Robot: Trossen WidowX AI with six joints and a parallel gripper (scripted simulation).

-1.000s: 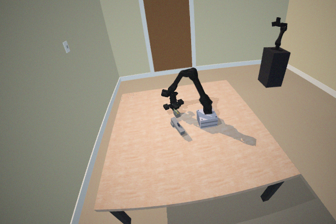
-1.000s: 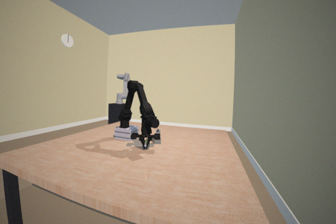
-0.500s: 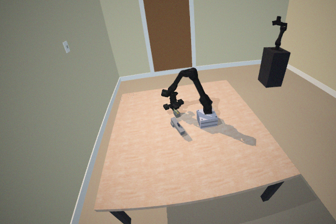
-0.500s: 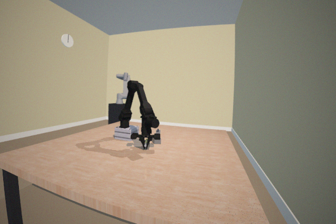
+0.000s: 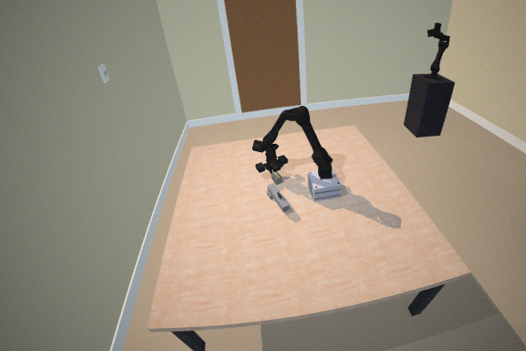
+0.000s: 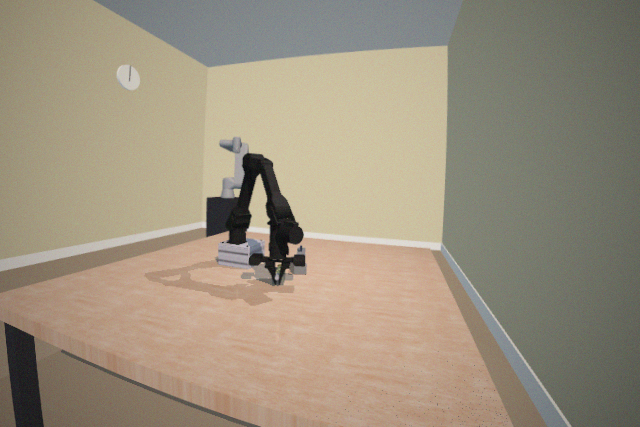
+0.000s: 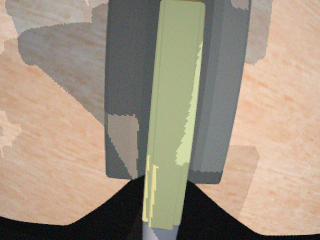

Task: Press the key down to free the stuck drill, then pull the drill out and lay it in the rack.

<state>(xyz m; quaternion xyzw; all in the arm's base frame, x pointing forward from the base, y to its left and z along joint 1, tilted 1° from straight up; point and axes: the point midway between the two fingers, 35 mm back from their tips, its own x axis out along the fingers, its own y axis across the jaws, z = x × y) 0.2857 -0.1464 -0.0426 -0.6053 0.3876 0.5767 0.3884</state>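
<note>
The drill lies 2 cm behind my gripper tip, 3 cm to the left of it and 4 cm above it. Round my gripper tip: grey rack 2 cm behind, 5 cm to the left, 1 cm above.
</note>
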